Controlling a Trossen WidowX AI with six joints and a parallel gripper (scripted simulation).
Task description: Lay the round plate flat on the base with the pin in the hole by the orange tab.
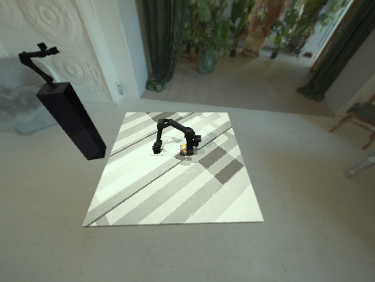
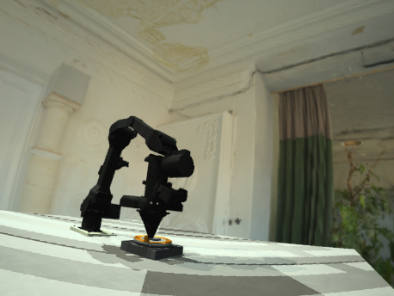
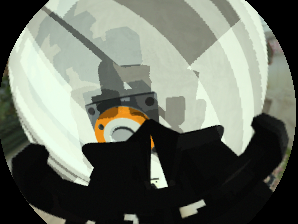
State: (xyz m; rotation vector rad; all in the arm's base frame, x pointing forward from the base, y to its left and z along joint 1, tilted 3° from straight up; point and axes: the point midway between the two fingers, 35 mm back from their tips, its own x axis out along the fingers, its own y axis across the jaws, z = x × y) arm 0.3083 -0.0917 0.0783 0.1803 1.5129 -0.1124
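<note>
Right now my gripper tip is 2 cm past the round plate, 2 cm to the right of it and 1 cm above it. The rest, counted from my gripper tip: base 2 cm behind, 5 cm to the left, 2 cm below.
</note>
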